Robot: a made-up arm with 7 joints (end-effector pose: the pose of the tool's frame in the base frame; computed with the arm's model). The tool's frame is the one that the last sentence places. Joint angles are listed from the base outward.
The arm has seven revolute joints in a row. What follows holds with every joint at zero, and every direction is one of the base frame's.
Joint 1 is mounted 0.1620 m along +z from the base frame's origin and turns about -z.
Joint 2 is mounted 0.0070 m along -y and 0.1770 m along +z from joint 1 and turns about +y.
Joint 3 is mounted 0.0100 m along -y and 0.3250 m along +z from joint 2 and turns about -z.
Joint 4 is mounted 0.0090 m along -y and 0.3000 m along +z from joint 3 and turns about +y.
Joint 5 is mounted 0.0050 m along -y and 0.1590 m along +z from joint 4 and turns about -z.
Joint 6 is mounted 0.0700 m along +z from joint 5 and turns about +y.
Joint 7 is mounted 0.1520 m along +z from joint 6 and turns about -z.
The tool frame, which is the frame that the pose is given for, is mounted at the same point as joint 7; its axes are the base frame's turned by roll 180.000, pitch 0.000 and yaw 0.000 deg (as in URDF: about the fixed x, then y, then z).
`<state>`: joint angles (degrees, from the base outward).
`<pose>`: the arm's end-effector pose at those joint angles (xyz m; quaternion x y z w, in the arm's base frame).
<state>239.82 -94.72 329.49 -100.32 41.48 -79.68 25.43</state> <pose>0.2780 -0.3557 0.0582 0.3979 0.4348 0.2378 0.7721</pose>
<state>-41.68 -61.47 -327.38 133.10 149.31 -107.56 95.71</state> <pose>-0.2470 -0.2101 0.5986 0.3989 -0.2712 0.7955 0.3668</pose>
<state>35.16 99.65 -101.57 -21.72 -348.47 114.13 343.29</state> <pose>0.6968 -0.4241 0.1723 -0.0127 -0.7162 0.5946 0.3652</pose>
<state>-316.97 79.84 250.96 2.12 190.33 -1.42 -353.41</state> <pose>0.7277 -0.6730 0.5084 0.3379 -0.6940 -0.5786 0.2635</pose>
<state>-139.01 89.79 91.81 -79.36 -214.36 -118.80 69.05</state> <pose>-0.6499 0.4140 0.2765 0.3452 0.3800 -0.5926 0.6207</pose>
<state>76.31 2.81 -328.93 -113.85 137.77 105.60 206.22</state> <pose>-0.0802 0.1303 0.7965 0.2240 0.4187 0.6589 0.5833</pose>
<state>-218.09 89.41 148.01 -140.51 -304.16 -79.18 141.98</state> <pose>-0.3301 -0.1858 0.2008 0.4045 -0.4984 0.6567 0.3959</pose>
